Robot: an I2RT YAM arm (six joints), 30 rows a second.
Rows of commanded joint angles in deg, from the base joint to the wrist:
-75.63 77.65 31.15 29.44 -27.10 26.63
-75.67 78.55 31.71 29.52 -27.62 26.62
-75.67 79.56 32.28 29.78 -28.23 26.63
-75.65 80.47 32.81 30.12 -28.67 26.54
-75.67 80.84 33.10 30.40 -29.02 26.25
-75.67 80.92 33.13 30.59 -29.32 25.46
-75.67 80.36 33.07 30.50 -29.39 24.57
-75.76 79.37 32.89 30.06 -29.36 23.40
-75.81 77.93 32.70 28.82 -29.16 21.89
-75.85 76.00 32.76 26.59 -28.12 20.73
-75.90 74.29 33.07 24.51 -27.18 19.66
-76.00 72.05 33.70 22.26 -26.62 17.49
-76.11 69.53 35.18 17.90 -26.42 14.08
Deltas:
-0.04 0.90 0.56 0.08 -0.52 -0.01
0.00 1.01 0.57 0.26 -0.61 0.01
0.02 0.91 0.53 0.34 -0.44 -0.09
-0.02 0.37 0.29 0.28 -0.35 -0.29
0.00 0.08 0.03 0.19 -0.30 -0.79
0.00 -0.56 -0.06 -0.09 -0.07 -0.89
-0.09 -0.99 -0.18 -0.44 0.03 -1.17
-0.05 -1.44 -0.19 -1.24 0.20 -1.51
-0.04 -1.93 0.06 -2.23 1.04 -1.16
-0.05 -1.71 0.31 -2.08 0.94 -1.07
-0.10 -2.24 0.63 -2.25 0.56 -2.17
-0.11 -2.52 1.48 -4.36 0.20 -3.41

